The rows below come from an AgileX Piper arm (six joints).
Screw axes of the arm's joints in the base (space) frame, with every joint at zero. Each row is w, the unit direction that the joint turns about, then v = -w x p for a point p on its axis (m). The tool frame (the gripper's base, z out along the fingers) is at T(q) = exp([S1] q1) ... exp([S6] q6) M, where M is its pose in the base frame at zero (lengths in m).
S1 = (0, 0, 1, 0, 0, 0)
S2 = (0, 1, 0, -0.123, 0, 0)
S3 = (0, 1, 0, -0.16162, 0, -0.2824)
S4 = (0.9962, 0, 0.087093, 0, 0.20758, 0)
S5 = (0, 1, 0, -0.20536, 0, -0.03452)
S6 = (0.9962, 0, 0.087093, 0, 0.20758, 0)
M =
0.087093 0 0.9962 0.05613
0 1 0 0
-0.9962 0 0.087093 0.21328
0 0 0 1
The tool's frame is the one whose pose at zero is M.
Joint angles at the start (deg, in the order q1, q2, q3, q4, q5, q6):
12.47 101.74 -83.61 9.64 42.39 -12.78
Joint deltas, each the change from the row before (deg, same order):
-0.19 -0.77 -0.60 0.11 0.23 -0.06
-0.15 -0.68 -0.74 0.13 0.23 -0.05
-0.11 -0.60 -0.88 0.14 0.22 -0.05
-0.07 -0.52 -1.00 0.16 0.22 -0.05
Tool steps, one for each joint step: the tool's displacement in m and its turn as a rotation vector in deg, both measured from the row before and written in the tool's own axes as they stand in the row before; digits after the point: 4 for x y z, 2 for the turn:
-0.0036 -0.0006 -0.0076 0.12 -1.15 0.02
-0.0041 -0.0004 -0.0075 0.09 -1.20 0.00
-0.0047 -0.0002 -0.0073 0.07 -1.27 -0.04
-0.0051 0.0001 -0.0072 0.03 -1.31 -0.06

